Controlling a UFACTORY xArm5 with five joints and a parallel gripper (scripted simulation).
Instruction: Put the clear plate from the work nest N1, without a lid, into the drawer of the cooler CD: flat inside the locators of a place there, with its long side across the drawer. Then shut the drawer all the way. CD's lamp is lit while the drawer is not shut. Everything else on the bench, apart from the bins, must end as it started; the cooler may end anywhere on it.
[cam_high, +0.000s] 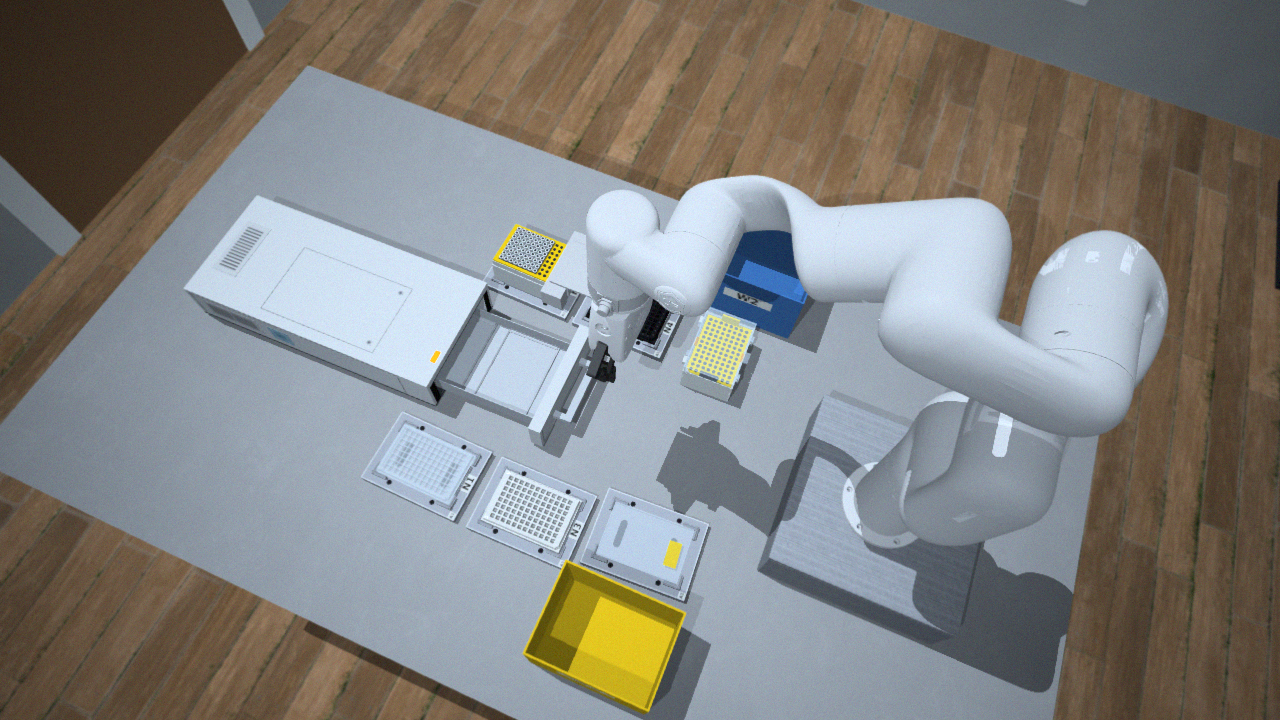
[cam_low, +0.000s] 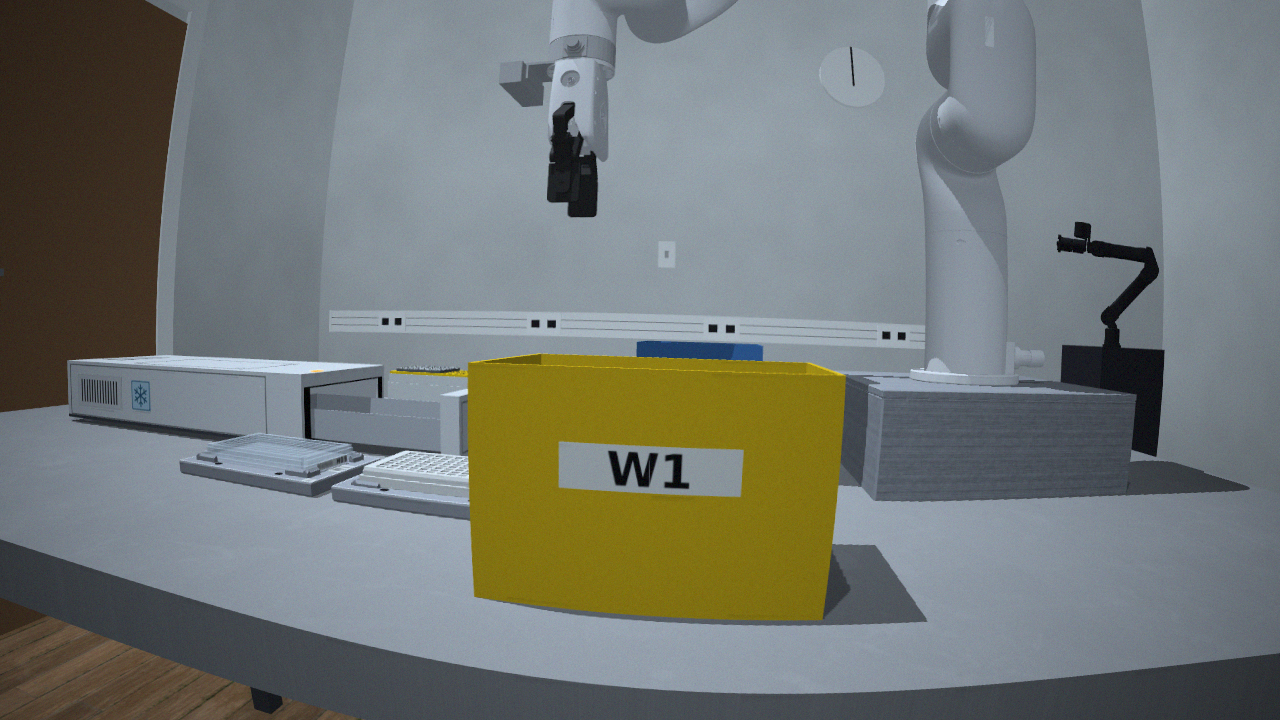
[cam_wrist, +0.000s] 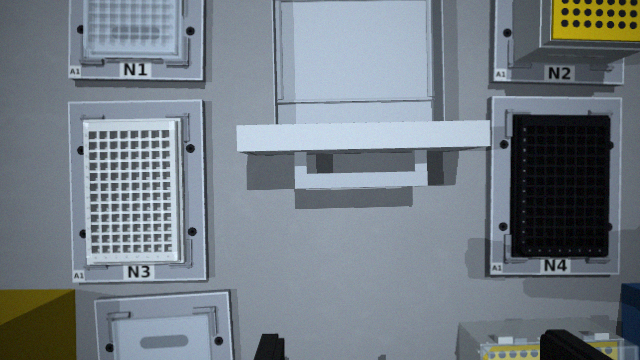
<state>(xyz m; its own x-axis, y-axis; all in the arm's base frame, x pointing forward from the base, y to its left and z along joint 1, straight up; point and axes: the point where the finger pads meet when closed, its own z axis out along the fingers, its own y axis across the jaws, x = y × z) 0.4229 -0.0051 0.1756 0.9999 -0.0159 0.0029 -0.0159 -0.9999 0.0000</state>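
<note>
My gripper is now 24 cm short of the clear plate, 19 cm to the right of it and 25 cm above it. From my hand the other things lie so: black plate: 5 cm ahead, 19 cm to the right, 25 cm below; drawer: 21 cm ahead, 1 cm to the right, 23 cm below; white well plate: 6 cm ahead, 19 cm to the left, 25 cm below.
</note>
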